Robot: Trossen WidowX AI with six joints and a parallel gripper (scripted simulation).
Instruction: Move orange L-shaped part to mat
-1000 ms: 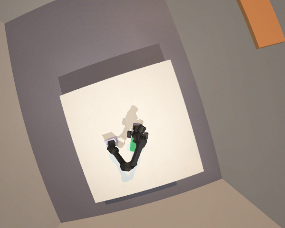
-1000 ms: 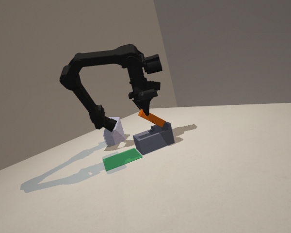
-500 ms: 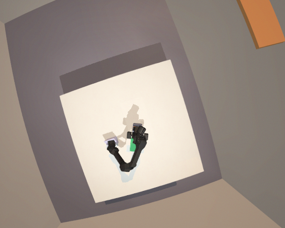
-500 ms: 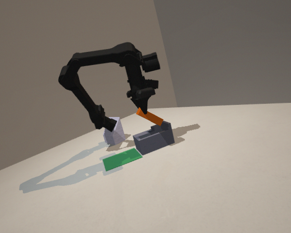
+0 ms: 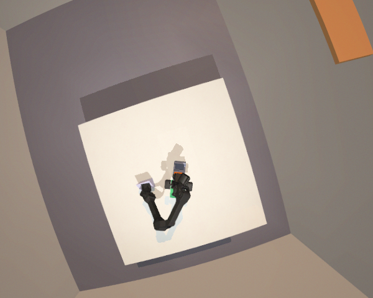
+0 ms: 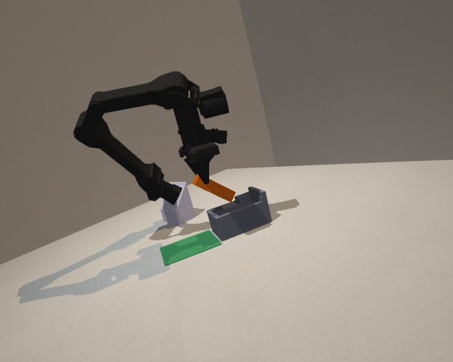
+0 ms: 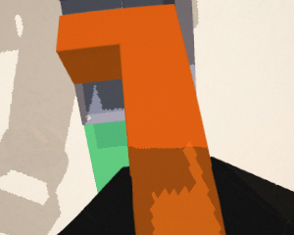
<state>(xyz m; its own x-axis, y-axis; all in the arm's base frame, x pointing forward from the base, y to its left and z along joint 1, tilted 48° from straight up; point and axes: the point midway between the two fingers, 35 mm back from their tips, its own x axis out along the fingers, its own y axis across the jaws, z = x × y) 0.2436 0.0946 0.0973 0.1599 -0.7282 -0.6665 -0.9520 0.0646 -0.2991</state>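
Now: the green mat 3 cm behind my gripper tip, 8 cm to the right of it and 17 cm below it. Also, from my gripper tip: orange L-shaped part: 1 cm behind, 3 cm to the left, 3 cm below.
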